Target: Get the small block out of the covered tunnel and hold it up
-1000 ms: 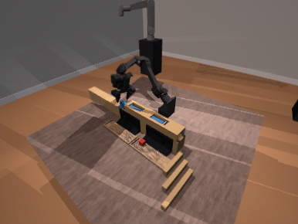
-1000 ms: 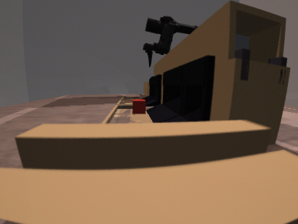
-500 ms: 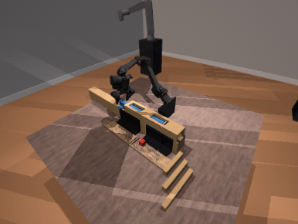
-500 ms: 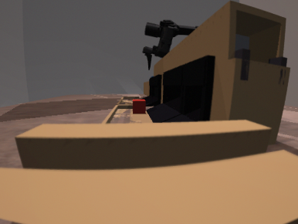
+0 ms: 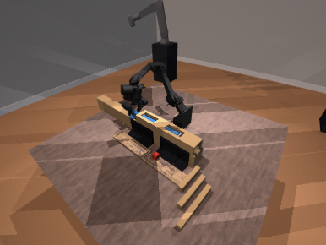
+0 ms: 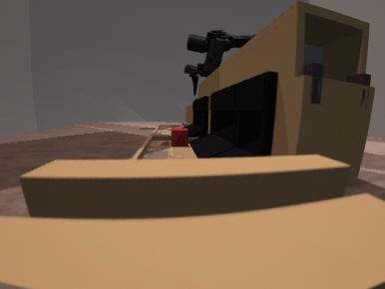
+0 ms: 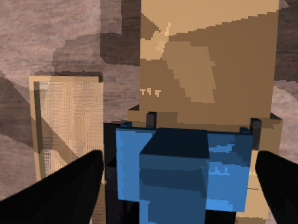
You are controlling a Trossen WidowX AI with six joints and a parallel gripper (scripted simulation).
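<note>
Now: the tan covered tunnel 20 mm ahead of my gripper tip, 50 mm to the left of it and 50 mm below it. Round my gripper tip: red block (140 mm ahead, 300 mm to the left, 100 mm below).
</note>
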